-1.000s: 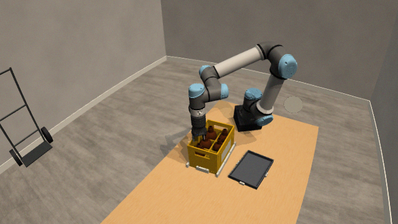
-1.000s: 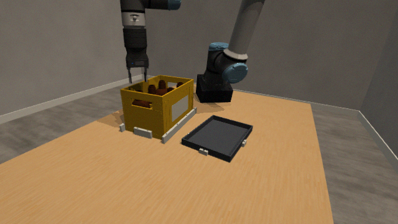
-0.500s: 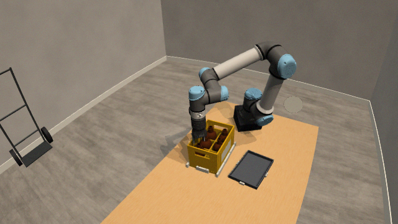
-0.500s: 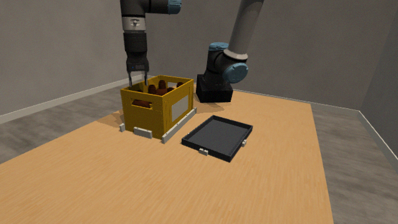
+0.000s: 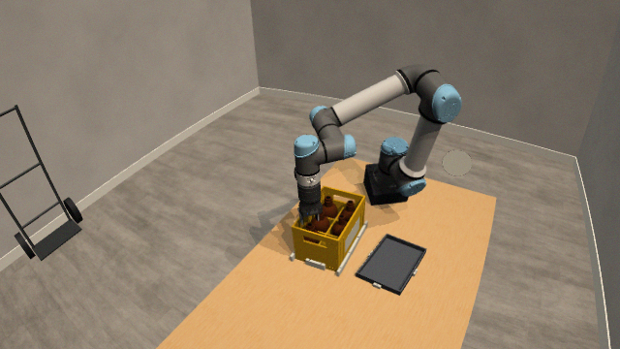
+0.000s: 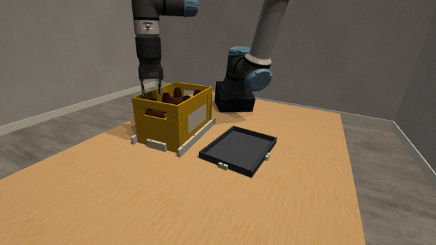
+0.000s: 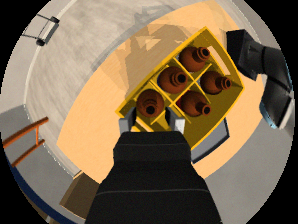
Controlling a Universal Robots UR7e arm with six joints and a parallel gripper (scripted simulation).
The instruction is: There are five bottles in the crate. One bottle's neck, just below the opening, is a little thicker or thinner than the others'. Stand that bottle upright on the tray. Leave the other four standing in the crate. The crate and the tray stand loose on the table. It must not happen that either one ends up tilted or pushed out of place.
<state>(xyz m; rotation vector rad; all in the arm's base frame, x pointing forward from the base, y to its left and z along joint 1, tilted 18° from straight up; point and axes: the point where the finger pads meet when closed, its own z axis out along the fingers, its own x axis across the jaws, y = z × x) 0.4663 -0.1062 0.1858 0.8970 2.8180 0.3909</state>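
My gripper is now 110 mm above the yellow crate, 90 mm past it and 30 mm to the right of it. From my hand the other things lie so: dark tray: 300 mm to the left, 190 mm below, 120 mm behind; then bottle: 110 mm below, 100 mm behind, 70 mm to the left.
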